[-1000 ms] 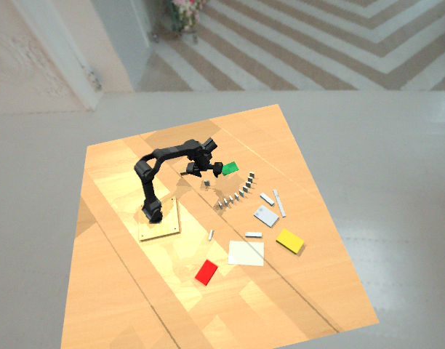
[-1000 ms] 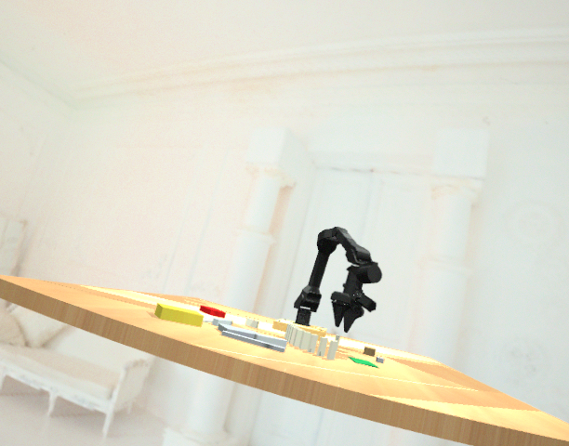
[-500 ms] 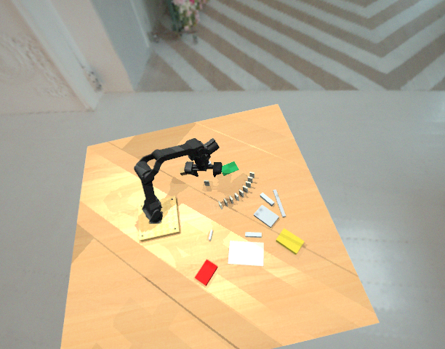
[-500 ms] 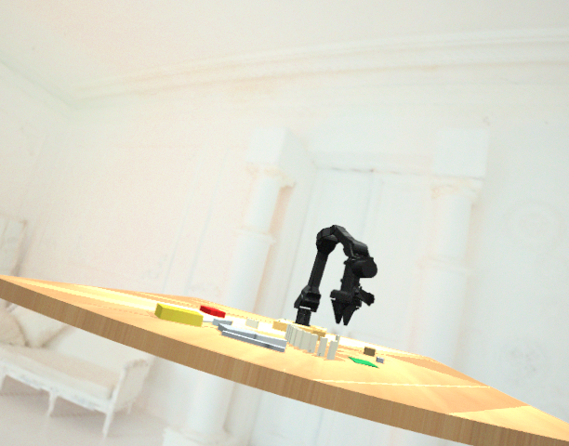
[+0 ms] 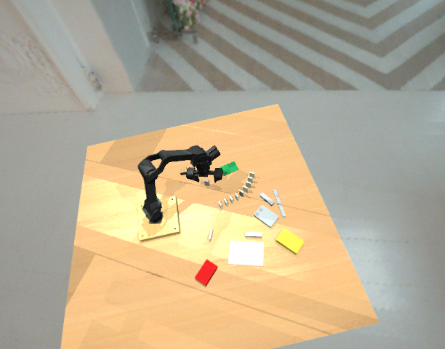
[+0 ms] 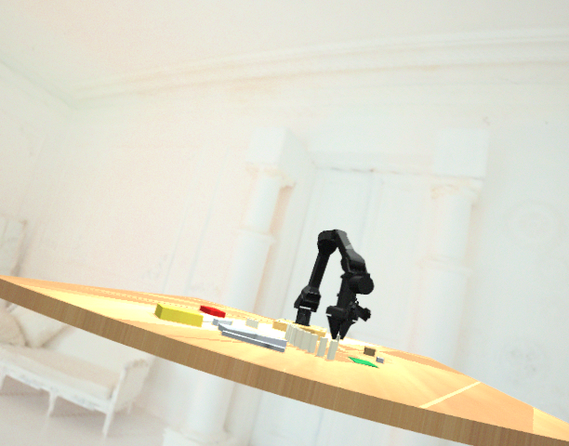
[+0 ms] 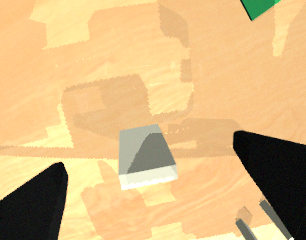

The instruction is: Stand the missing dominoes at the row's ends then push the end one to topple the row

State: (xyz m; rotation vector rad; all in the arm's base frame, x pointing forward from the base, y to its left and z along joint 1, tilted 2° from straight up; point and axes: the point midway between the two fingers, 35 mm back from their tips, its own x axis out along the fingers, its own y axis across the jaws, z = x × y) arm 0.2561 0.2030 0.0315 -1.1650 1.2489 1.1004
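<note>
The white sheet is 380 mm to the right of my gripper tip, 200 mm ahead of it and 30 mm below it. Also, from my gripper tip: green tile (120 mm ahead, 100 mm to the left, 30 mm below); grey cube (140 mm to the left, 30 mm below); tan block (150 mm behind, 90 mm to the left, 20 mm below).
</note>
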